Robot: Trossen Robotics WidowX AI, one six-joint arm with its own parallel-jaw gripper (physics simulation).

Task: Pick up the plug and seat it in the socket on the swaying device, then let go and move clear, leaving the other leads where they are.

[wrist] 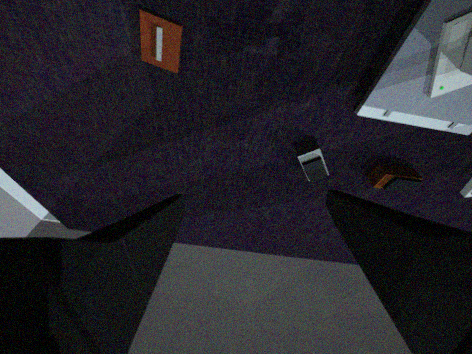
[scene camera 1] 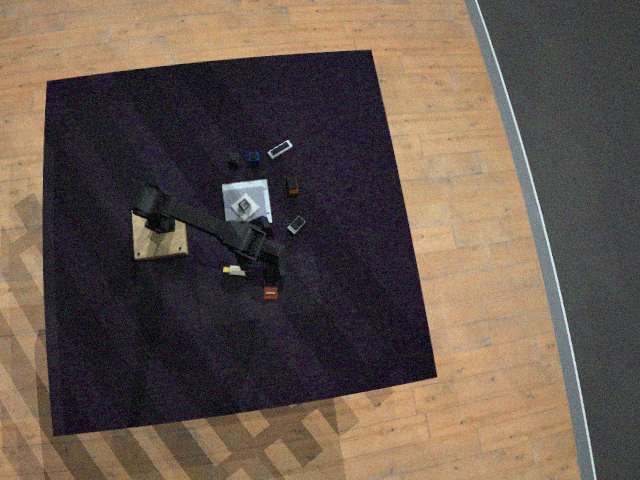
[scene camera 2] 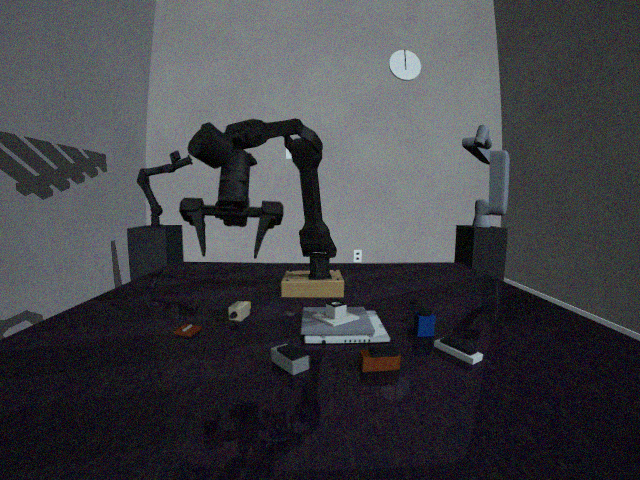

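Note:
A cream block with a yellow end (scene camera 1: pixel 236 270) (scene camera 2: pixel 239 311), which looks like the plug, lies on the dark mat. It does not show in the wrist view. The device is a pale slab (scene camera 1: pixel 258 189) (scene camera 2: pixel 346 339) (wrist: pixel 395 102) with a turned white square plate on top. A small socket block (scene camera 1: pixel 244 205) (scene camera 2: pixel 336 311) stands on that plate; the wrist view shows part of it at the right edge. My gripper (scene camera 2: pixel 229 256) (wrist: pixel 254 198) is open and empty, fingers pointing down, high above the mat. In the overhead view the arm hides its fingers.
An orange tile with a white bar (scene camera 1: pixel 270 296) (scene camera 2: pixel 181 331) (wrist: pixel 171 52) lies near the plug. A grey block (scene camera 1: pixel 296 224) (scene camera 2: pixel 294 363) (wrist: pixel 315 169), an orange block (scene camera 1: pixel 293 191) (scene camera 2: pixel 381 361), a blue block (scene camera 2: pixel 425 325), a black block (scene camera 1: pixel 233 159) and a white-framed piece (scene camera 1: pixel 272 153) (scene camera 2: pixel 474 357) lie around the device.

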